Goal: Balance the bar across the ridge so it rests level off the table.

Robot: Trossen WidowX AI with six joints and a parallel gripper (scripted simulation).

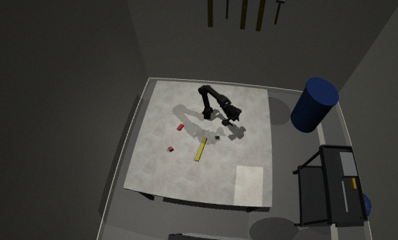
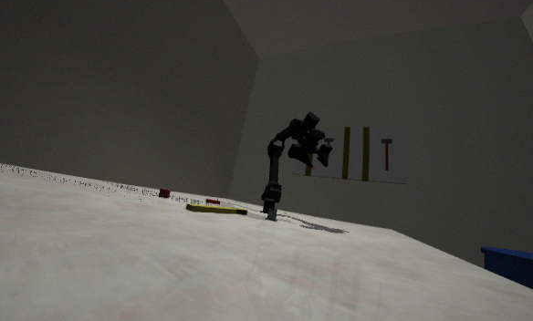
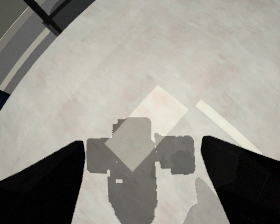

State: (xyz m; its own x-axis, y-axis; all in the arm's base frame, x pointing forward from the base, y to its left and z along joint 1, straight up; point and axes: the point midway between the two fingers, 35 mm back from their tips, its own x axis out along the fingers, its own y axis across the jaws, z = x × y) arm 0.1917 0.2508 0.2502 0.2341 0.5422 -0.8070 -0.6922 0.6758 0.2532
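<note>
The yellow bar lies 28 cm to the right of my gripper tip, 21 cm below it and 16 cm ahead of it.
</note>
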